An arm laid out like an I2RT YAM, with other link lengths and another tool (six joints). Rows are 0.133 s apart.
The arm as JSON. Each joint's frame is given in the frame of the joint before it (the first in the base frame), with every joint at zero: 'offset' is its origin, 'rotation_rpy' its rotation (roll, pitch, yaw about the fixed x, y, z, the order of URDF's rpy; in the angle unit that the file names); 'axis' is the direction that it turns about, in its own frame. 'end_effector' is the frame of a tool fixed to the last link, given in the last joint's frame.
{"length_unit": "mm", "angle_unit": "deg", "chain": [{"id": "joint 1", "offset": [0.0, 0.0, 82.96], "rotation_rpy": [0.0, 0.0, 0.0], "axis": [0.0, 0.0, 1.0]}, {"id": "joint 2", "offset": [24.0, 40.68, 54.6], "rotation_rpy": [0.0, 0.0, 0.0], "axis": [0.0, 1.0, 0.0]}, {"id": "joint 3", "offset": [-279.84, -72.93, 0.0], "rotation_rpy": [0.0, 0.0, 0.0], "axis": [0.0, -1.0, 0.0]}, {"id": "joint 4", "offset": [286.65, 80.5, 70.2], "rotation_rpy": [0.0, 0.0, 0.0], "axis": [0.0, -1.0, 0.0]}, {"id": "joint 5", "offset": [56.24, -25.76, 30.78], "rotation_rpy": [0.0, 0.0, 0.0], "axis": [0.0, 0.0, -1.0]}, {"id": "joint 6", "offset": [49.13, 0.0, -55.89], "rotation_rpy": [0.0, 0.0, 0.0], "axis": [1.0, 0.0, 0.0]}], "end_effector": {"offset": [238.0, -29.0, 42.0], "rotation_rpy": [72.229, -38.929, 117.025]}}
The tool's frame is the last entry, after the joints.
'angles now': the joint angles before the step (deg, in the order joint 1, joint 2, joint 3, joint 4, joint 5, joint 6). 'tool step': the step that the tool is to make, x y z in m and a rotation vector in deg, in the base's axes. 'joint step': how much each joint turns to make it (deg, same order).
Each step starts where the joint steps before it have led.
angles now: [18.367, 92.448, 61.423, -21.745, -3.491, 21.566]
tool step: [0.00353, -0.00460, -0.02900, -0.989, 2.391, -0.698]
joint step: [-0.405, 4.288, 0.555, 1.161, 0.329, 0.123]
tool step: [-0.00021, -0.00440, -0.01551, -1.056, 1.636, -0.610]
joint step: [-0.033, 2.321, 0.684, -0.235, 0.736, 0.202]
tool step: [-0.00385, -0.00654, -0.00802, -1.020, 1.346, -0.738]
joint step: [-0.087, 0.803, 0.267, -1.049, 0.818, 0.257]
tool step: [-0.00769, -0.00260, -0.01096, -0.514, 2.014, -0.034]
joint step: [-0.089, 0.882, 0.087, -1.278, -0.137, 0.016]
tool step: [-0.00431, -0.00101, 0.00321, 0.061, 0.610, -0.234]
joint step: [0.000, -0.677, 0.256, -1.486, -0.101, 0.323]
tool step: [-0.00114, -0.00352, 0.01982, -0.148, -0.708, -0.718]
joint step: [0.088, -2.331, 1.002, -2.690, 0.702, 0.533]
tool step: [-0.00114, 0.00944, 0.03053, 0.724, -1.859, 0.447]
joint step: [1.274, -3.164, 1.488, -2.645, 0.332, 0.763]
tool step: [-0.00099, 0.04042, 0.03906, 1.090, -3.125, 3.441]
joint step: [4.698, -1.931, 3.545, -2.161, 0.790, 0.984]
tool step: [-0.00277, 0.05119, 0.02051, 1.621, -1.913, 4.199]
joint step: [5.163, 1.105, 3.605, -0.066, 0.074, 1.133]
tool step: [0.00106, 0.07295, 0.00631, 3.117, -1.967, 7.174]
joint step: [4.885, 4.335, 3.782, 3.837, -2.706, -0.770]
